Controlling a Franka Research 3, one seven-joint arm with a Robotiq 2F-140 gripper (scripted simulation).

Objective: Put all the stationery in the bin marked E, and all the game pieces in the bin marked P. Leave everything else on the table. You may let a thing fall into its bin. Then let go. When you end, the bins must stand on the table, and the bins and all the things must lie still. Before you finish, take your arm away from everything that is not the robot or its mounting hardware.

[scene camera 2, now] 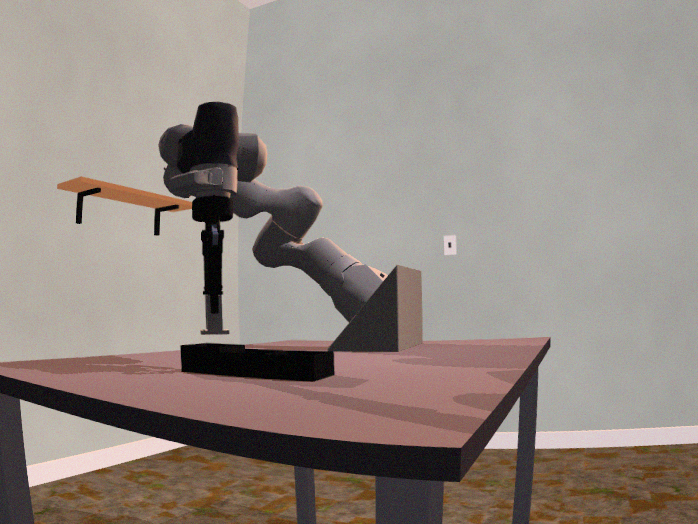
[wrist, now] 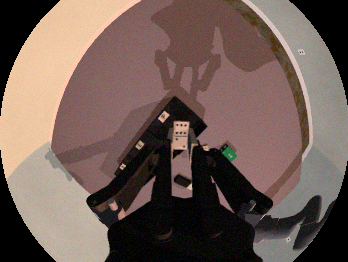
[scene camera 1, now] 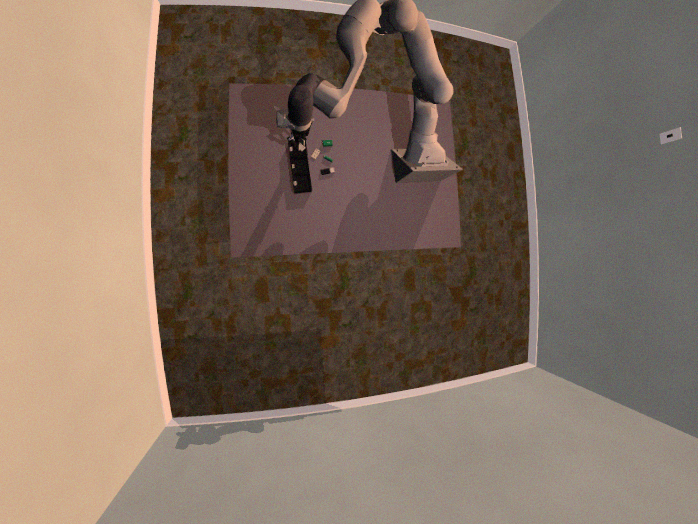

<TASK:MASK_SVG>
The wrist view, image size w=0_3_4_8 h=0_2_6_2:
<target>my gripper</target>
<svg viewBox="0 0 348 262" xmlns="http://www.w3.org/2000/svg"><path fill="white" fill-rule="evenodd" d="M86 199L87 205L95 216L108 228L107 238L110 252L105 262L263 262L262 258L256 255L253 250L254 227L272 208L273 201L255 189L218 149L211 148L209 151L205 150L204 152L204 148L200 145L199 140L196 139L193 128L188 129L187 140L192 171L192 197L180 198L172 196L171 162L174 127L169 127L168 136L161 139L161 147L159 149L155 149L153 146L144 147L106 187L91 194ZM216 184L233 212L220 204ZM157 165L151 201L125 217L125 212L129 209Z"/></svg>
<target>black bin row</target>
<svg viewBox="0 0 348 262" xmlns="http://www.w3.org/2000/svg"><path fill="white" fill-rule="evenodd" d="M157 165L143 187L156 176ZM184 149L173 150L172 160L177 155L180 155ZM208 126L188 106L174 96L154 119L152 124L149 125L148 129L145 130L137 143L135 143L114 175L117 176L144 147L150 145L154 146L155 149L160 148L161 139L167 138L169 127L174 127L174 120L189 121L189 128L193 128L196 138Z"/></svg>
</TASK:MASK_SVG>
